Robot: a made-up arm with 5 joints.
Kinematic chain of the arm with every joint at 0, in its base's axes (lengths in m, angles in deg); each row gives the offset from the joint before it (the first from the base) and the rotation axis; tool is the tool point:
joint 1: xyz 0 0 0.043 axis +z
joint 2: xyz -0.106 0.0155 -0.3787 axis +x
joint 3: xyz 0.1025 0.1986 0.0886 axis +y
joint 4: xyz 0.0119 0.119 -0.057 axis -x
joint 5: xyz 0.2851 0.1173 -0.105 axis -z
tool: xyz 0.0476 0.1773 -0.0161
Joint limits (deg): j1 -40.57..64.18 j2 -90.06..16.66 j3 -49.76..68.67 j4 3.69..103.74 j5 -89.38..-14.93
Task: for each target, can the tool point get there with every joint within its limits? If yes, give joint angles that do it. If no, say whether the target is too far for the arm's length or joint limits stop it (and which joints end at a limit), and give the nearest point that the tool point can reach.
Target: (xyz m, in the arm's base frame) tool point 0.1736 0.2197 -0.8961
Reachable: yes | joints 51.08 -75.87 -9.52 22.65 -33.03
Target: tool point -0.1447 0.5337 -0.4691
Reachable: yes | joints 42.54 4.33 -13.53 35.56 -50.54
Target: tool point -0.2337 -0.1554 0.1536
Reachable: no: joint limits stop it (at a limit: joint 1, joint 2, joint 3, joint 4, joint 5) | nearest point -0.2358 -0.0381 -0.3784 | short by 0.545 m
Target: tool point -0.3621 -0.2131 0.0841
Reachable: no: joint limits stop it (at a limit: joint 1, joint 2, joint 3, joint 5) | nearest point -0.4191 -0.0244 -0.3548 | short by 0.481 m
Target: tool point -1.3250 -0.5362 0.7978
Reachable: no: too far | nearest point -0.5521 0.1111 -0.2998 | short by 1.490 m
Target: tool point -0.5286 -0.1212 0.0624
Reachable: no: joint limits stop it (at a limit: joint 1, joint 2, joint 3, joint 5) | nearest point -0.5027 0.0762 -0.2971 | short by 0.411 m
